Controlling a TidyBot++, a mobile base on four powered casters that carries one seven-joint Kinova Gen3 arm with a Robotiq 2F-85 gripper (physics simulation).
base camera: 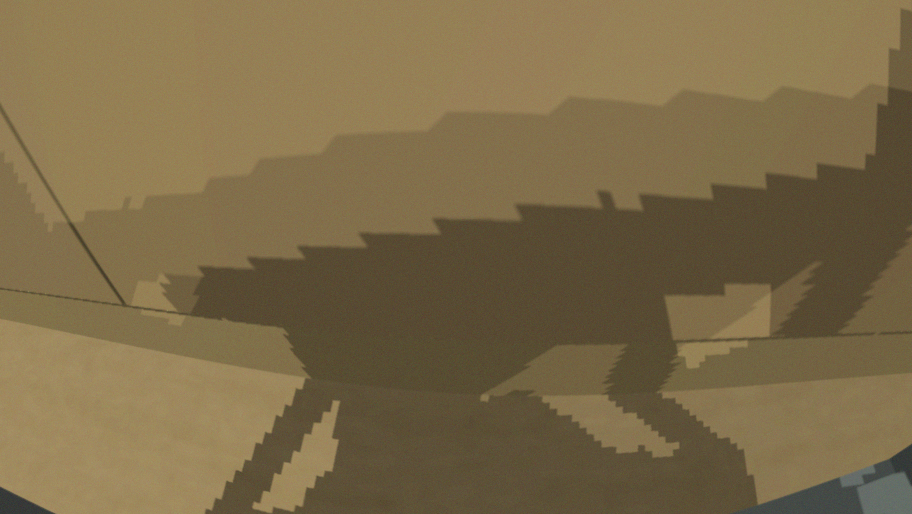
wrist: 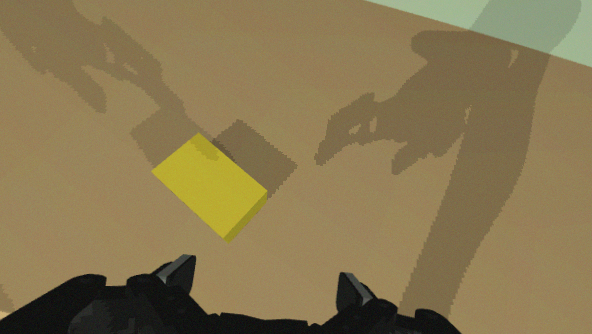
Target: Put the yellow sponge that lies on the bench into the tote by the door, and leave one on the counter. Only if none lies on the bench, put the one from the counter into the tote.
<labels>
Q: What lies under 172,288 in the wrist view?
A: My gripper.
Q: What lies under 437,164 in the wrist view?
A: A tan cabinet.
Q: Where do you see a yellow sponge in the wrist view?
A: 225,197
</labels>
